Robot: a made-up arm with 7 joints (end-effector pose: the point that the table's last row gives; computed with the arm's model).
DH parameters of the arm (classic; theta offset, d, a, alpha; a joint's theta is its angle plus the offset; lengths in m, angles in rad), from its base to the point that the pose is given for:
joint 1: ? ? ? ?
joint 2: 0 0 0 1.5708
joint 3: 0 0.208 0.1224 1.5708
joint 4: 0 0 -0.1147 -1.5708
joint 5: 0 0.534 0 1.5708
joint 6: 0 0 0.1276 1.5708
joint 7: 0 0 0 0
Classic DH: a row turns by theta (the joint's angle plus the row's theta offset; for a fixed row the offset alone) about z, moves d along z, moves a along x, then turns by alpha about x.
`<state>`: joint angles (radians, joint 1 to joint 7).
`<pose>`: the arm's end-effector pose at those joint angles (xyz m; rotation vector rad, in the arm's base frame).
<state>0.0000 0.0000 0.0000 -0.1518 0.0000 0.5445 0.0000</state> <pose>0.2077 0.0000 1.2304 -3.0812 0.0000 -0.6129</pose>
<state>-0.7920 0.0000 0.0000 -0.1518 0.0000 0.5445 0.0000</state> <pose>0.1459 -0.1478 1.2304 2.7142 -1.1348 0.5399</pose>
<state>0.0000 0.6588 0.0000 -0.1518 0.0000 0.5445 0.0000</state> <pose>0.6552 0.0000 0.9355 -3.1138 0.0000 0.4168</pose>
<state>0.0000 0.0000 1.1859 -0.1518 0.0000 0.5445 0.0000</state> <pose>0.0780 0.1925 1.2304 -2.3918 -1.6117 -0.4758</pose>
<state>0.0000 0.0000 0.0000 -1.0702 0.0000 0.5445 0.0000</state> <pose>0.6462 0.0000 0.9293 -3.0337 0.0000 0.8163</pose>
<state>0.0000 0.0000 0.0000 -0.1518 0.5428 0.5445 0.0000</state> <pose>0.1921 0.0564 1.2328 -2.8071 -0.7486 -0.5584</pose>
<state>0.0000 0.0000 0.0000 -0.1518 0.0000 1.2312 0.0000</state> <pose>0.1500 0.0000 1.2941 -2.6951 0.0000 -1.6144</pose>
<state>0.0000 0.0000 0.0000 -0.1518 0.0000 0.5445 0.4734</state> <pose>0.2077 0.0000 1.2304 -2.9111 0.7022 -0.5791</pose>
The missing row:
joint 1: 0 0.4284 0 -1.5708
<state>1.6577 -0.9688 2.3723 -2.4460 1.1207 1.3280 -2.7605</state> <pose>-0.4048 -0.1081 -0.0870 -2.0587 0.7839 -1.5635</pose>
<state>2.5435 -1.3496 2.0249 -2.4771 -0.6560 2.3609 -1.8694</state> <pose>-0.3917 -0.4149 0.0632 -1.3753 -0.6165 1.2213</pose>
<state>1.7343 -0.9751 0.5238 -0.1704 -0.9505 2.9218 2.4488</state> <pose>0.0059 -0.6771 0.8555 0.6325 -0.0789 0.5834</pose>
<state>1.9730 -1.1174 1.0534 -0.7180 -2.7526 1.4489 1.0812</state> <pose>-0.1268 -0.7155 0.9837 -0.7739 1.2676 -1.0883</pose>
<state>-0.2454 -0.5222 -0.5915 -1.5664 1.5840 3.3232 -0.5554</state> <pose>0.1154 -0.5001 0.9357 -0.5166 1.5604 -2.3617</pose>
